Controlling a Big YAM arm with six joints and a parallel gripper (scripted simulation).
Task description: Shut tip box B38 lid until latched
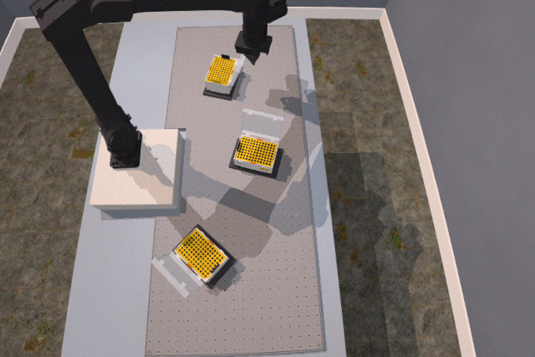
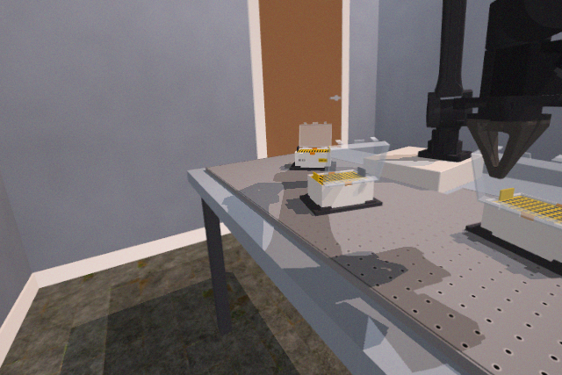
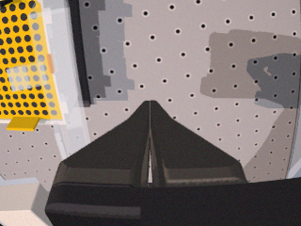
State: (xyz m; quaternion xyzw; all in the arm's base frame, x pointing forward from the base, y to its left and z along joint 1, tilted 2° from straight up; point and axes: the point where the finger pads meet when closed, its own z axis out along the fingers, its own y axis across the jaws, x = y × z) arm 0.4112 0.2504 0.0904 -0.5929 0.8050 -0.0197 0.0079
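Now: the yellow tip rack 11 cm behind my hand, 3 cm to the left of it and 7 cm below it. From my hand the other things lie so: tip box 1 cm behind, 27 cm to the right, 6 cm below; then clear lid 1 cm ahead, 22 cm to the right, 3 cm below.
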